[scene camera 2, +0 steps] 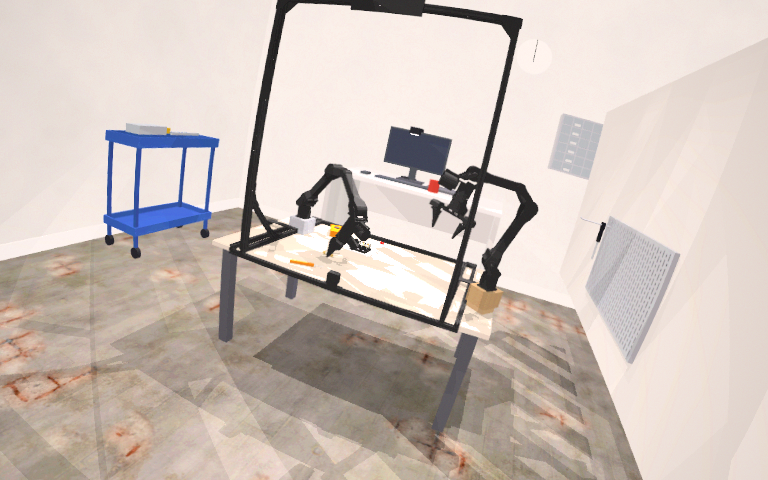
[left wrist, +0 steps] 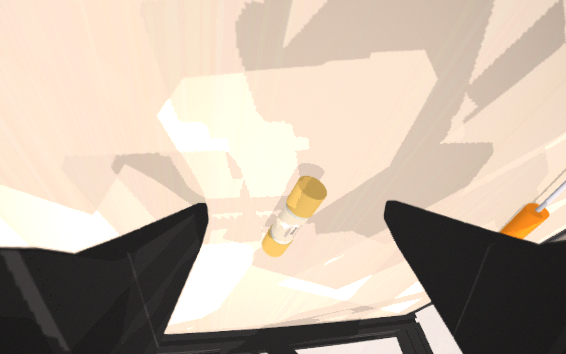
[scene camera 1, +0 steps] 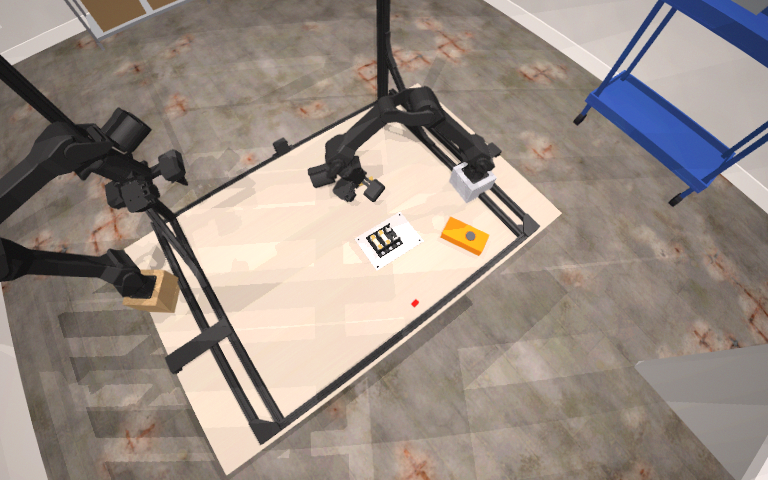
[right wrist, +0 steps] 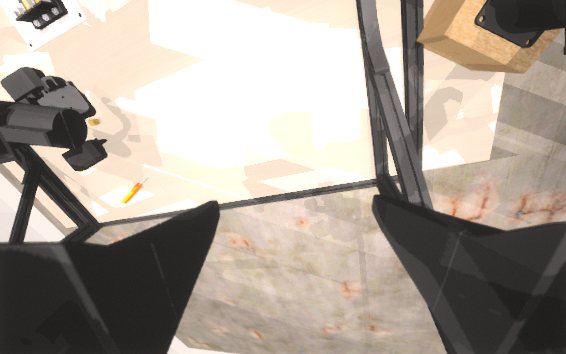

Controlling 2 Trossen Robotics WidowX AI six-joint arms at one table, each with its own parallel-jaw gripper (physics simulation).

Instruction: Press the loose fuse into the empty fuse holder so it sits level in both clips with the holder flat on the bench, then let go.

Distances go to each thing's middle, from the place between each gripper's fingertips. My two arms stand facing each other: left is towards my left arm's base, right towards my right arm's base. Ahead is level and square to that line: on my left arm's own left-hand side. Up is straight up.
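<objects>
The orange box (scene camera 1: 465, 236), measured from my right hand, is 250 mm below it, 280 mm ahead of it and 710 mm to the left of it. My left gripper is now 210 mm to the right of the box, 300 mm short of it and 10 mm below it.
</objects>
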